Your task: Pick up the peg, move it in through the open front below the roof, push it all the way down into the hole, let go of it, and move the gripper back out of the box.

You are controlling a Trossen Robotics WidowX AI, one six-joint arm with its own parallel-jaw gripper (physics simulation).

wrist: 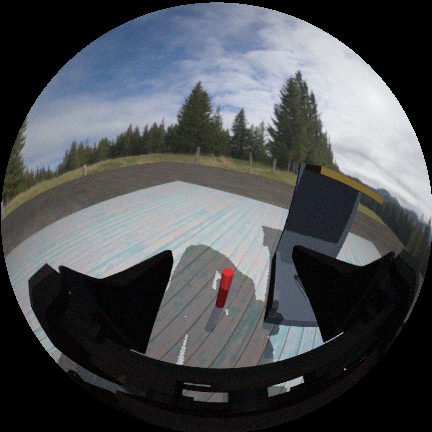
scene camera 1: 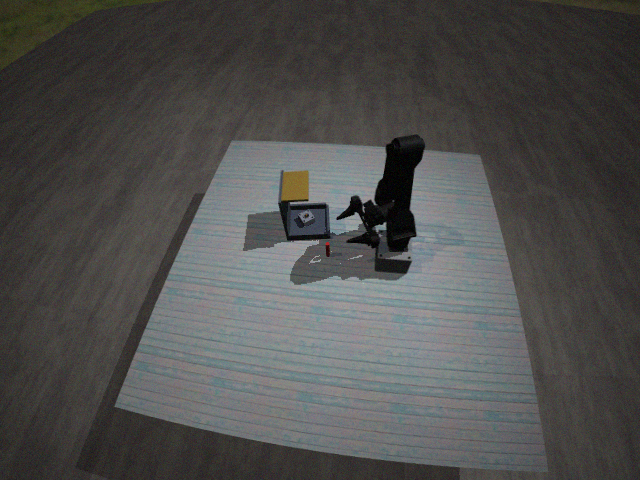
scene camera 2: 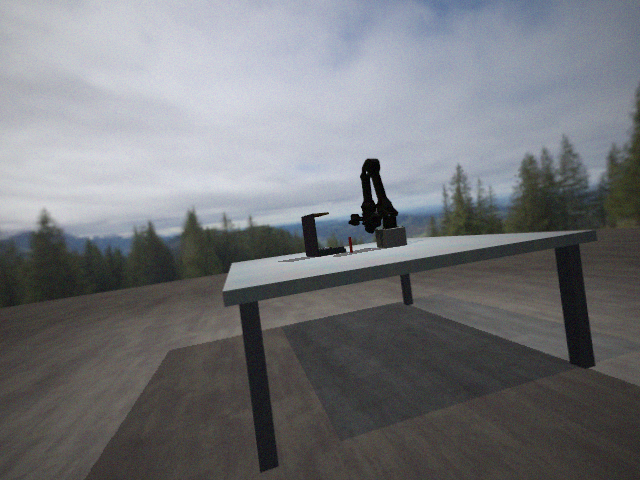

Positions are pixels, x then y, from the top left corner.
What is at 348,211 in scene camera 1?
My gripper.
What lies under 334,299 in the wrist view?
My gripper.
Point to a dark box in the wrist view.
271,316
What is my gripper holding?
Nothing.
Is my gripper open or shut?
Open.
